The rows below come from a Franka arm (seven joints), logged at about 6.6 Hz.
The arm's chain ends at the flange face. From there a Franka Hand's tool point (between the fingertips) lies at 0.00 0.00 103.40 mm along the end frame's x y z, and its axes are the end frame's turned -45 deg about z.
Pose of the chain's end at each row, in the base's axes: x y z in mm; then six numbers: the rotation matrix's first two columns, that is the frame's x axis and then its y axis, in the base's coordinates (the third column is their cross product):
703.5 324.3 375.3 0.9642 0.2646 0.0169 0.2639 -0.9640 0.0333
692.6 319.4 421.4 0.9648 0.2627 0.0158 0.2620 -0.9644 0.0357
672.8 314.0 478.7 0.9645 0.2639 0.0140 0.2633 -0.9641 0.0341
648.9 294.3 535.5 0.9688 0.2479 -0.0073 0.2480 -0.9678 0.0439
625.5 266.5 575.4 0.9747 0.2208 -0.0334 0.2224 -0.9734 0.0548
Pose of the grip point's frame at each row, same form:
706.1 321.4 272.0 0.4952 0.8688 -0.0116 0.8684 -0.4946 0.0355
695.1 316.3 318.1 0.4970 0.8677 -0.0141 0.8675 -0.4962 0.0364
675.1 311.0 375.4 0.4958 0.8683 -0.0142 0.8682 -0.4951 0.0340
649.3 289.7 432.2 0.5097 0.8596 -0.0362 0.8604 -0.5090 0.0259
623.4 260.2 472.2 0.5320 0.8444 -0.0624 0.8465 -0.5322 0.0151

